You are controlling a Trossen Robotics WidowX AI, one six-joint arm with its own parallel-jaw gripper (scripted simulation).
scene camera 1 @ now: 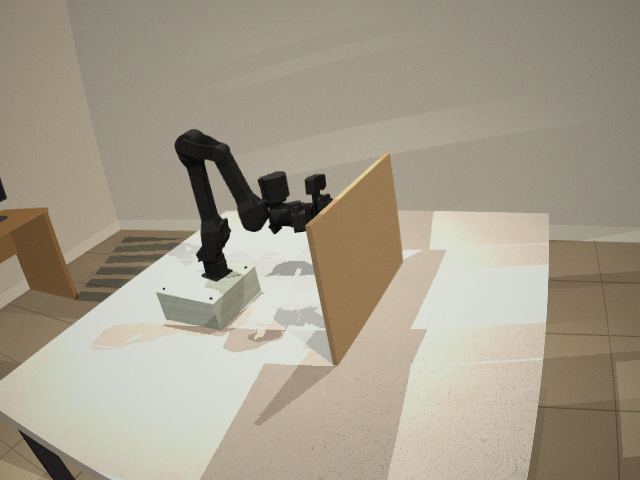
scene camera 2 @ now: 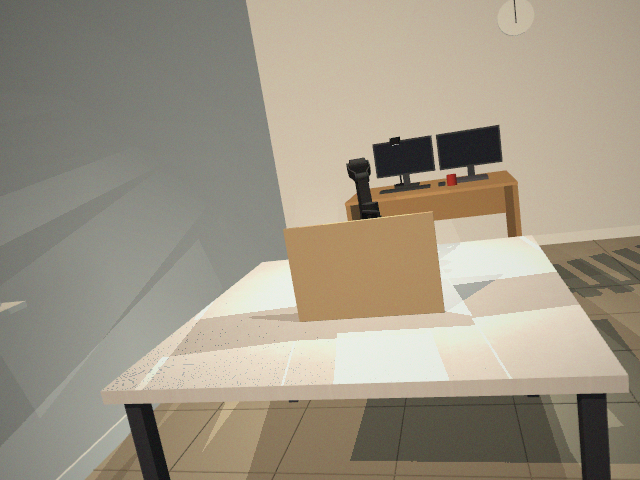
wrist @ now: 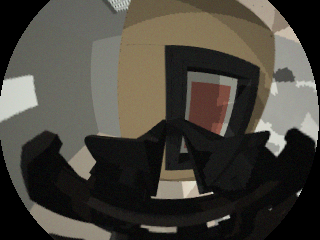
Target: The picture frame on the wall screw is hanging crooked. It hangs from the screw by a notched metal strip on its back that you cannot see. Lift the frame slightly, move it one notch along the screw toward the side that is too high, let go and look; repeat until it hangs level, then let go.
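A picture frame is there for me in the wrist view (216,91). Scene camera 1 does not show the frame, which is hidden by a board, and scene camera 2 misses the frame as well, since it is hidden there by a board. On a board (scene camera 2: 388,266), I find the same spot again at (scene camera 1: 379,231).
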